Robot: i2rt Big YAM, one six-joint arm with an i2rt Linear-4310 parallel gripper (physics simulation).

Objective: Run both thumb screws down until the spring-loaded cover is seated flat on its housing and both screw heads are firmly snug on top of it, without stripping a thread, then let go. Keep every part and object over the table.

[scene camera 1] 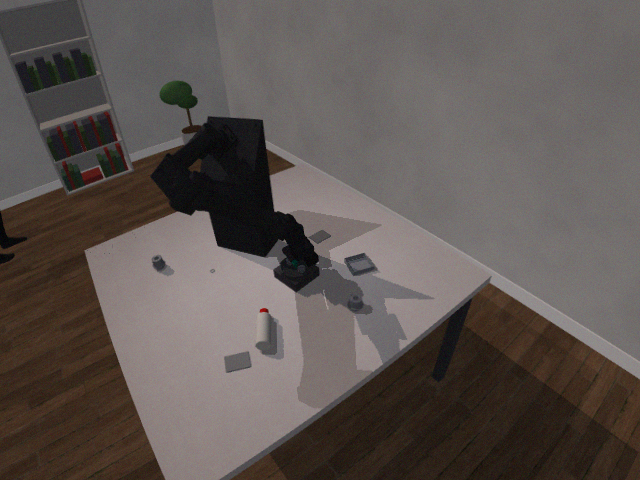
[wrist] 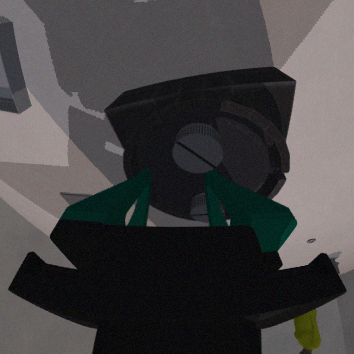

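Seen in the pictures: gripper, fingertip midpoint: point(scene camera 1: 300, 264) point(wrist: 177, 174); arm's base, origin of the base link: point(scene camera 1: 221, 142).
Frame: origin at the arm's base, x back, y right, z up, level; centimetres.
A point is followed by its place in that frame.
The dark housing point(scene camera 1: 296, 281) {x -41.0, y 2.7, z -42.7 cm} point(wrist: 200, 90) {x -41.8, y -1.4, z -42.4 cm} stands on the table point(scene camera 1: 196, 320) {x -26.8, y 38.6, z -46.7 cm}, with the round dark cover point(wrist: 165, 185) {x -34.4, y -5.3, z -41.8 cm} on top. One grey thumb screw point(wrist: 197, 150) {x -39.1, y -1.9, z -40.3 cm} with a slotted, ridged head stands on the cover just beyond my fingertips in the wrist view. The other thumb screw point(wrist: 199, 206) {x -33.6, y -2.3, z -40.1 cm} is nearer my gripper body and partly hidden by the right finger. My gripper point(wrist: 177, 174) {x -35.9, y -3.9, z -41.5 cm} point(scene camera 1: 295, 263) {x -35.9, y -3.9, z -41.5 cm} is open, its green fingers apart with nothing held between them, low over the cover. Whether the cover is flat or the heads touch it is too dark to tell.
A grey tray point(scene camera 1: 359, 264) {x -48.9, y -23.5, z -46.6 cm} and a grey knob-like part point(scene camera 1: 355, 302) {x -64.1, y -3.8, z -41.9 cm} are right of the housing. A white bottle point(scene camera 1: 263, 330) {x -51.1, y 25.8, z -41.8 cm} with a red cap and a flat grey plate point(scene camera 1: 237, 361) {x -51.8, y 37.8, z -46.4 cm} lie nearer the camera. Another plate point(scene camera 1: 320, 236) {x -24.3, y -25.7, z -46.4 cm}, a small ring point(scene camera 1: 212, 270) {x -8.7, y 20.6, z -46.4 cm} and another knob point(scene camera 1: 158, 262) {x 9.0, y 35.9, z -42.6 cm} lie farther out.
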